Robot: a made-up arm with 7 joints.
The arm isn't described. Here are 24 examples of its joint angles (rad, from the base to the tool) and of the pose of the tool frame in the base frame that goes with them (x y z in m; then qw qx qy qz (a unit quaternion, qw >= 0)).
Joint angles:
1: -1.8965 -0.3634 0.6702 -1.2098 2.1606 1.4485 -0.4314
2: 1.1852 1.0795 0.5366 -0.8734 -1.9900 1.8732 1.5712
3: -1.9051 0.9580 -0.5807 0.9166 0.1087 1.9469 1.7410
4: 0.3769 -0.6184 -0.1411 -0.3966 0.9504 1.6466 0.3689
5: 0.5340 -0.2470 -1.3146 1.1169 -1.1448 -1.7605 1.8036
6: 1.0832 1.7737 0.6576 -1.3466 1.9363 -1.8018 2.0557
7: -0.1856 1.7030 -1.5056 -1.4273 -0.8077 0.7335 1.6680
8: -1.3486 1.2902 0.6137 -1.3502 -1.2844 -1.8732 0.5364
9: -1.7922 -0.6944 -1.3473 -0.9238 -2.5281 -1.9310 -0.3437
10: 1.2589 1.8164 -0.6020 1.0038 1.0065 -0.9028 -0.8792
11: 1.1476 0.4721 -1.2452 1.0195 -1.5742 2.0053 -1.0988
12: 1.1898 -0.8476 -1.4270 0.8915 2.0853 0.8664 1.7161
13: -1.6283 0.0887 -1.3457 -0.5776 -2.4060 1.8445 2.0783
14: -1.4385 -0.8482 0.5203 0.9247 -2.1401 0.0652 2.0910
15: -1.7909 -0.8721 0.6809 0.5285 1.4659 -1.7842 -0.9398
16: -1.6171 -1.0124 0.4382 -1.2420 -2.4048 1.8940 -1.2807
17: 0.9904 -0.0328 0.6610 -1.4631 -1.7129 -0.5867 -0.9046
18: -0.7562 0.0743 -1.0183 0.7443 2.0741 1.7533 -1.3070
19: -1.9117 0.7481 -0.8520 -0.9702 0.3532 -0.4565 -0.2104
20: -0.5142 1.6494 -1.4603 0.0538 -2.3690 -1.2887 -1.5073
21: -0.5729 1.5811 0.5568 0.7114 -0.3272 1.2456 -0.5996
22: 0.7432 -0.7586 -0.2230 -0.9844 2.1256 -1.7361 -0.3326
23: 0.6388 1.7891 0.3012 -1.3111 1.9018 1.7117 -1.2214
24: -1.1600 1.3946 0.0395 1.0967 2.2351 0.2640 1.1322
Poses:
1: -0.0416 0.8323 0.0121 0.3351 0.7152 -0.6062 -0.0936
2: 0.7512 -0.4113 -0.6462 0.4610 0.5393 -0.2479 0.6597
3: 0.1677 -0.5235 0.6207 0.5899 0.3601 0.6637 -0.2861
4: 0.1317 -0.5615 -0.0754 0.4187 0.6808 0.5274 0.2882
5: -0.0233 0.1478 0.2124 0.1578 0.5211 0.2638 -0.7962
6: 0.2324 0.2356 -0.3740 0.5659 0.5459 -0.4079 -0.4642
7: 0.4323 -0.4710 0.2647 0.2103 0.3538 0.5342 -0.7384
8: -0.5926 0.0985 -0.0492 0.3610 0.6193 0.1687 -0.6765
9: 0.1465 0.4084 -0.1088 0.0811 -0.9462 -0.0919 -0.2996
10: 0.6735 0.0572 0.4745 0.3601 -0.0818 -0.3176 0.8734
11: 0.3911 0.3143 0.2719 0.1556 -0.1313 0.8928 -0.4018
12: 0.5384 0.5390 0.3488 0.7173 -0.3025 0.5954 -0.1987
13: 0.7677 0.3140 0.0542 0.0818 0.0887 0.7675 0.6295
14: 0.1300 0.5841 0.0084 0.7075 -0.3891 0.5163 -0.2856
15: 0.1832 -0.0333 0.2342 0.5840 -0.0830 0.8074 0.0124
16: 0.2710 0.4296 0.3512 0.3030 0.0889 -0.9414 0.1185
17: 1.1423 -0.4031 0.1162 0.5005 0.2192 -0.5353 0.6441
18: -0.1304 -0.2003 0.0906 0.2689 0.6436 0.5831 0.4164
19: 0.4816 0.3853 0.2984 0.5041 -0.5123 0.6504 0.2460
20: 0.5055 -0.1921 0.2920 0.8005 -0.1411 0.3402 0.4728
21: -0.2439 -0.3792 0.2764 0.3514 0.4487 0.8190 0.0674
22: 0.3112 0.2561 0.4962 0.4575 -0.0942 -0.0508 -0.8828
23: 0.0679 0.2852 -0.5601 0.7285 -0.3632 -0.1758 -0.5536
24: 0.3360 0.3210 0.3340 0.2548 -0.1145 -0.2039 -0.9383
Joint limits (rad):
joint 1: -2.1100..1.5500
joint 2: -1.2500..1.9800
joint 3: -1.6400..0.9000
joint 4: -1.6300..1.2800
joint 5: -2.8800..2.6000
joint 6: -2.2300..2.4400
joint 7: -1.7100..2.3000
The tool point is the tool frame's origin. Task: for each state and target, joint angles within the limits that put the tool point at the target. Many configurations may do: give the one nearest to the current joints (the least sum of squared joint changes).
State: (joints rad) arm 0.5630 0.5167 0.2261 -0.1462 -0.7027 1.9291 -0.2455
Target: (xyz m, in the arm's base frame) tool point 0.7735 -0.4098 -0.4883
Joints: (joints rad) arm 0.7093 0.5746 0.6093 -0.6746 -0.6941 1.6085 0.1969
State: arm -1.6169 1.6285 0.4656 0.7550 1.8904 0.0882 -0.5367
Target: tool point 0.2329 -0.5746 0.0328
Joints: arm -1.3482 1.5545 0.9000 0.4856 2.1698 0.3621 -0.7695
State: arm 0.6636 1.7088 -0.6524 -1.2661 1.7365 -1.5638 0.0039
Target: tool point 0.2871 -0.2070 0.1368
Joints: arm 1.0566 1.6130 -0.3888 -1.3740 1.2156 -1.4404 0.1983
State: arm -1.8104 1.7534 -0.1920 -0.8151 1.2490 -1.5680 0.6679
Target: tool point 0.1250 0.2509 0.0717
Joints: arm -1.6536 1.7541 -0.2483 -0.9324 1.3049 -1.2127 0.4599
